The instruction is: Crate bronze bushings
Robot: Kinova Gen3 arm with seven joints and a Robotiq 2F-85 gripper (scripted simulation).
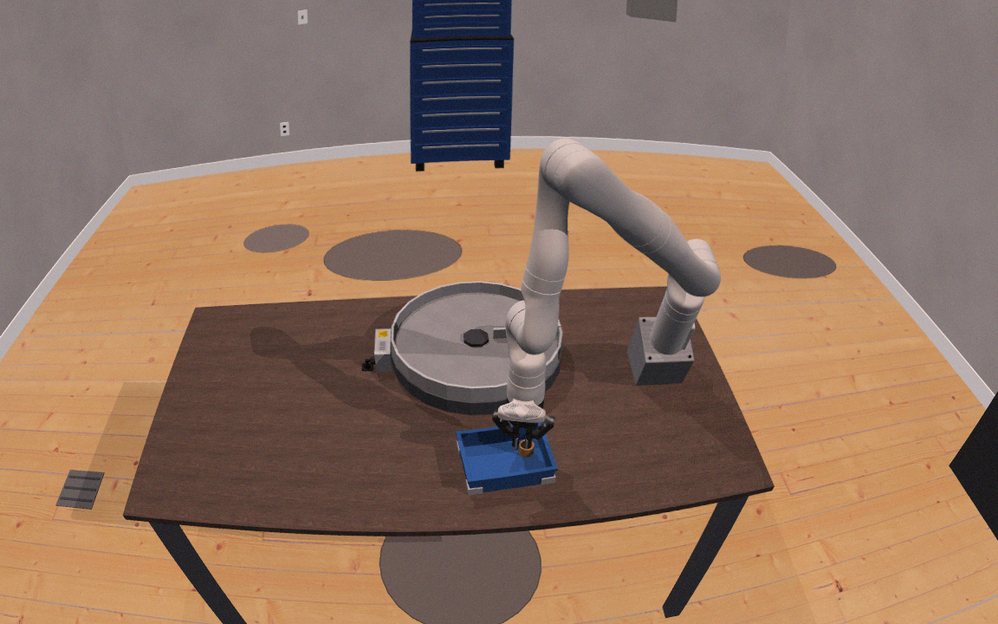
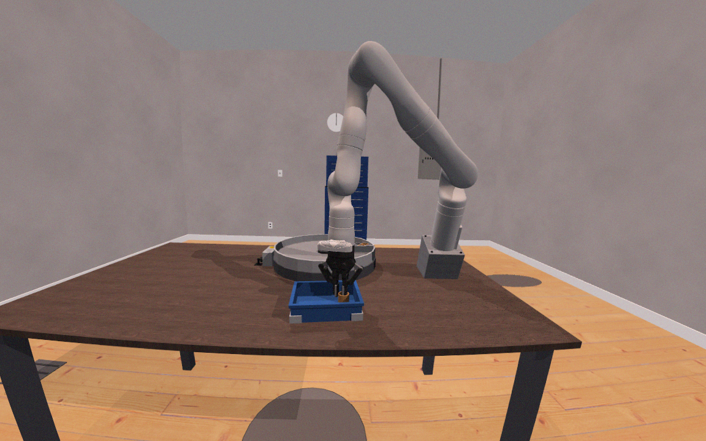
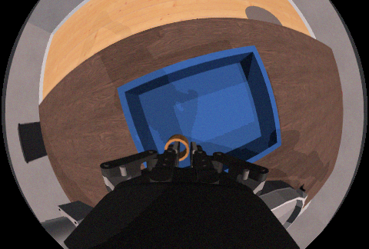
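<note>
My hand is 4 cm short of the blue crate, 4 cm to the right of it and 1 cm above it. The rest, counted from my hand: round grey turning table (10 cm ahead, 33 cm to the right, 1 cm above).
</note>
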